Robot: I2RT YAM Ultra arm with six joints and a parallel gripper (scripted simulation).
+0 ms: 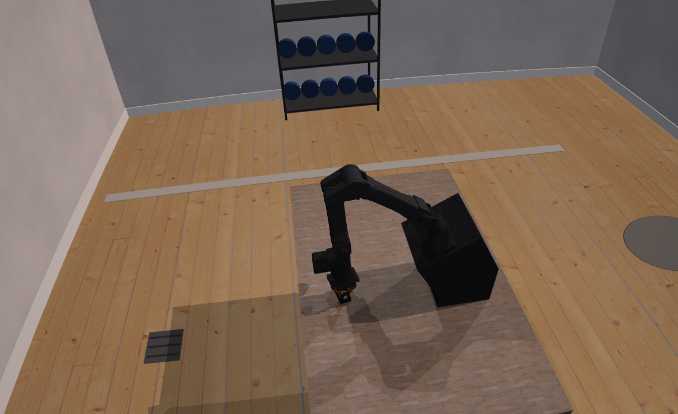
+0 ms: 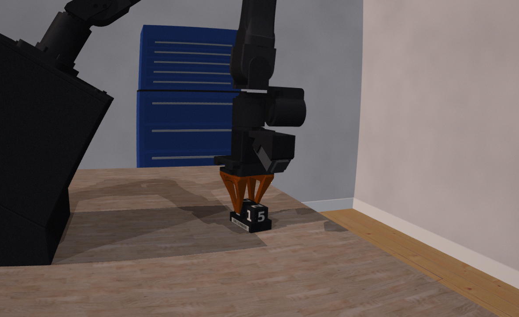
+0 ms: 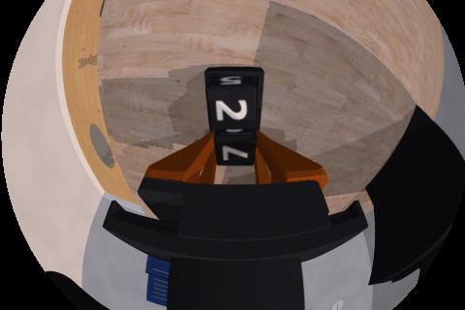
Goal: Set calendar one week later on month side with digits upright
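The black tray lies 2 cm to the right of my hand and 2 cm below it.
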